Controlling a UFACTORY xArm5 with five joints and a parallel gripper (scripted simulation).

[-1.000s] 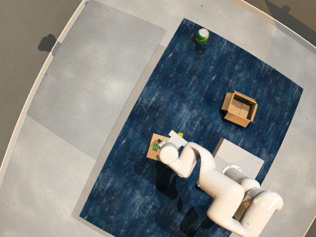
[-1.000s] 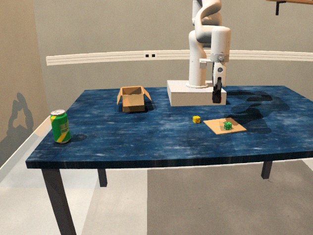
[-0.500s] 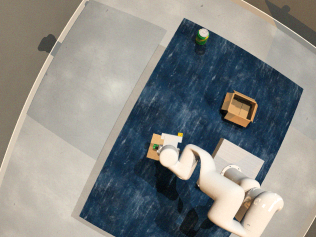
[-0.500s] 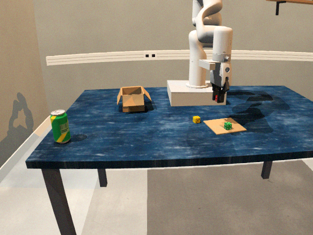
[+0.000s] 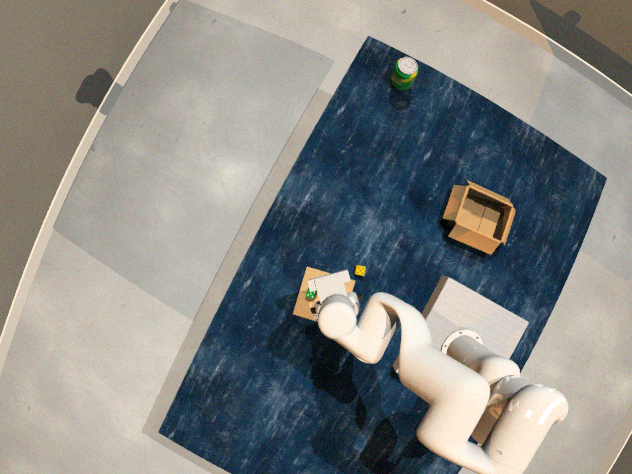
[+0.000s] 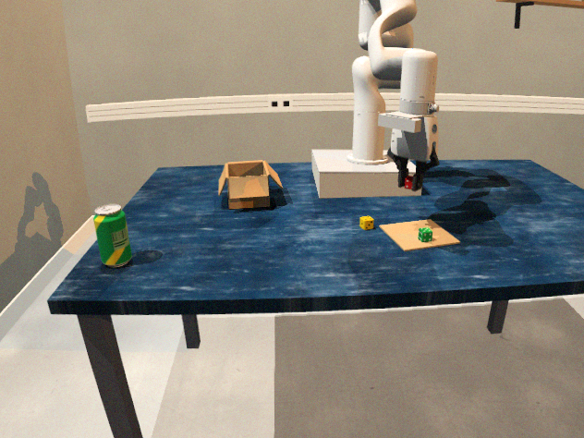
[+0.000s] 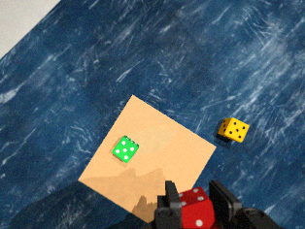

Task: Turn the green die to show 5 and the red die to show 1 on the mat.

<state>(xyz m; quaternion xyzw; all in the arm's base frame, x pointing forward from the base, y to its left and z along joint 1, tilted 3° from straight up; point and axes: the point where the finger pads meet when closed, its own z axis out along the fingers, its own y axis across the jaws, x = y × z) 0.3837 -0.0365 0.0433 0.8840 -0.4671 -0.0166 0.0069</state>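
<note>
The mat lies 120 mm below my hand, 30 mm ahead of it and 20 mm to the left of it. Round my hand: red die: 10 mm below; then yellow die: 110 mm below, 90 mm to the right, 40 mm behind; then green die: 110 mm below, 70 mm ahead, 10 mm to the left.
</note>
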